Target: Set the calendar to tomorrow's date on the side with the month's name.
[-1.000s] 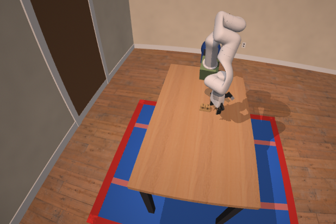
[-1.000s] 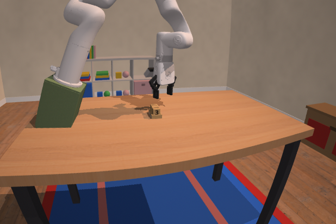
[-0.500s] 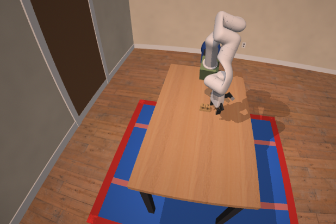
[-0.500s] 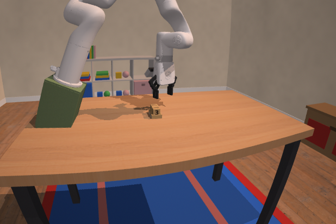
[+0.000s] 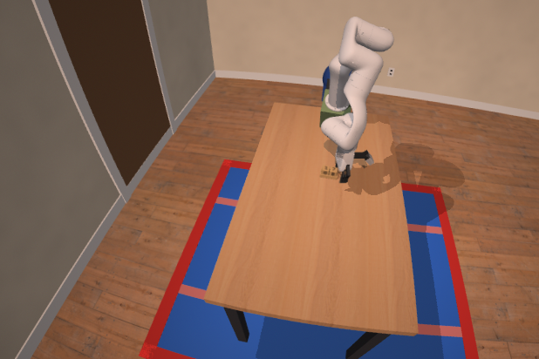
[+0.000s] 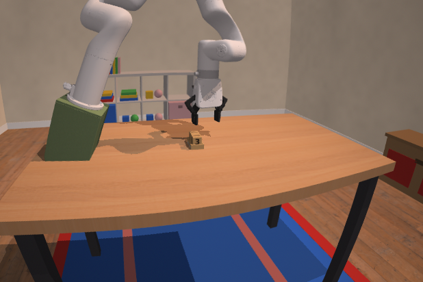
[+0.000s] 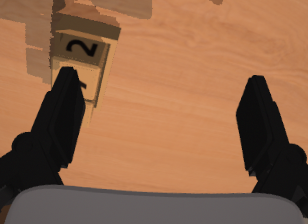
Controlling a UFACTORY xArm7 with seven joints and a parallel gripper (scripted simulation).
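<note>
Now: hand 7 cm to the left of the wooden digit cube, 5 cm above it and 4 cm past it. From my hand the other things lie so: low tray: 6 cm to the right, 6 cm below, 5 cm behind; wooden cube: 5 cm below, 5 cm behind, 4 cm to the right.
</note>
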